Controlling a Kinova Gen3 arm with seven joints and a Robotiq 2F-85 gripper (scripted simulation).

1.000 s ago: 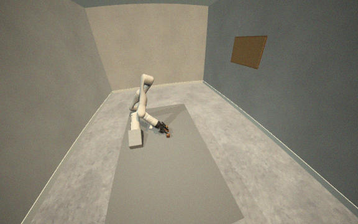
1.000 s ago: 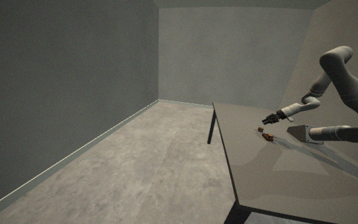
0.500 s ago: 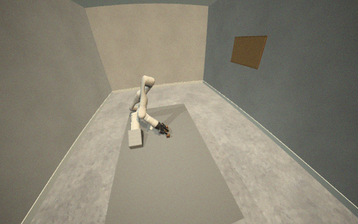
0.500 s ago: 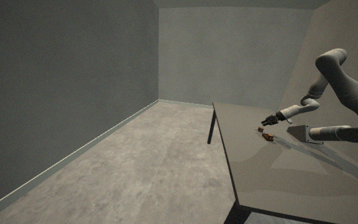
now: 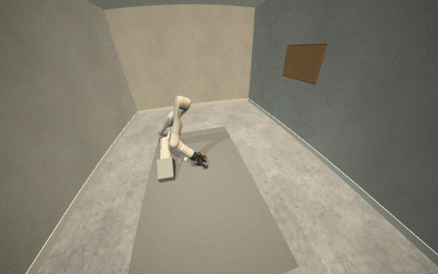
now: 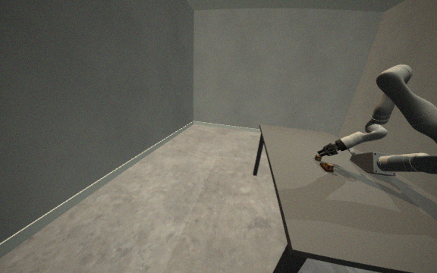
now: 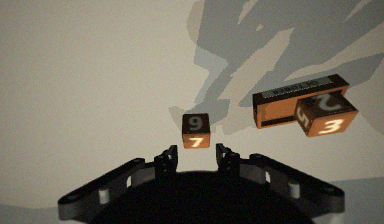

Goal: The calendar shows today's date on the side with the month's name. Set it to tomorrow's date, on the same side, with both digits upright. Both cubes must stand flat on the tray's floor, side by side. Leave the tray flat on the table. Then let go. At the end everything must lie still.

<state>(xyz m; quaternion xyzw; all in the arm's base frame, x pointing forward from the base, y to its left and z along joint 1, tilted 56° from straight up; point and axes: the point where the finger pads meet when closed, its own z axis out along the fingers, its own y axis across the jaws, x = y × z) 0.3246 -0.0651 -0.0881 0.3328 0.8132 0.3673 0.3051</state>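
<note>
My hand is 10 mm short of the digit cube and 40 mm above it. Also, from my hand: orange tray: 10 mm ahead, 110 mm to the left, 40 mm below.
</note>
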